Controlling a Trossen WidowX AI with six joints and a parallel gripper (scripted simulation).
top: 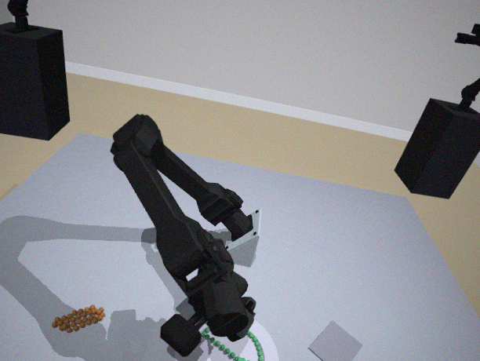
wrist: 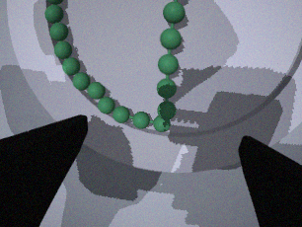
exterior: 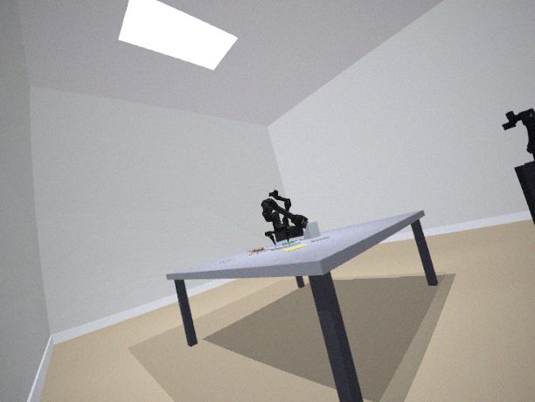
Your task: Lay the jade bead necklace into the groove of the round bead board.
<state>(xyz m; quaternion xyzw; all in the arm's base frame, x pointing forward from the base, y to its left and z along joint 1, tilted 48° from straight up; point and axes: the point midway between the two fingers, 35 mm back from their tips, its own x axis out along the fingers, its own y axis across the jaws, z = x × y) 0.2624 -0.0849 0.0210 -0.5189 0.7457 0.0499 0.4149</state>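
Right now my gripper tip is 40 mm short of the round bead board, 50 mm to the right of it and 10 mm above it. From my gripper tip the other things lie so: yellow strip 230 mm ahead, 280 mm to the left, 20 mm below; flat grey square 10 mm behind, 290 mm to the left, 20 mm below.
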